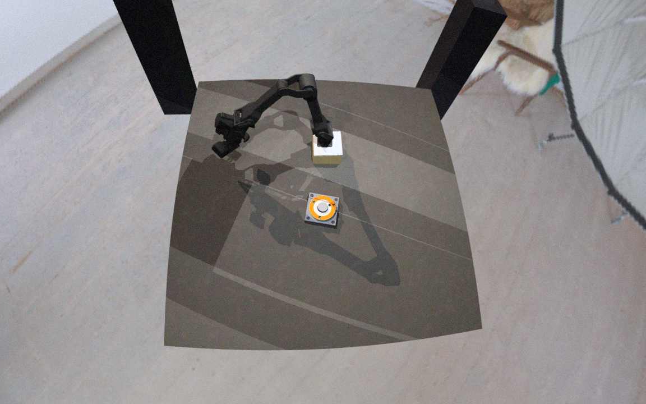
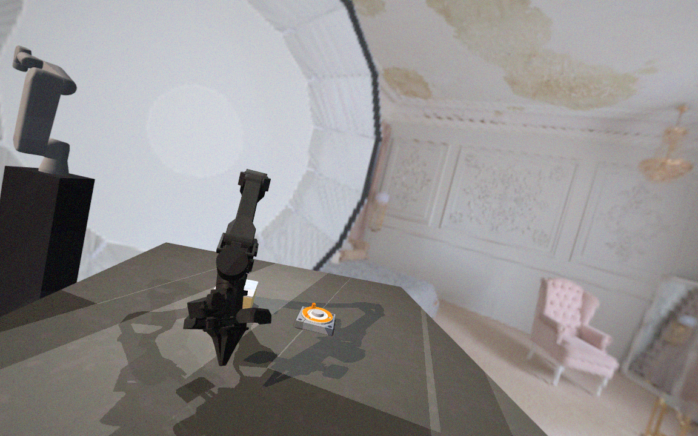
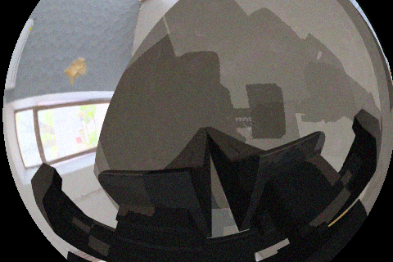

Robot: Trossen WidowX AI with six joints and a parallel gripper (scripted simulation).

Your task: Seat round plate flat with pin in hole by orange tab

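Now: the square grey base 200 mm ahead of my gripper tip, 420 mm to the left of it and 50 mm below it.
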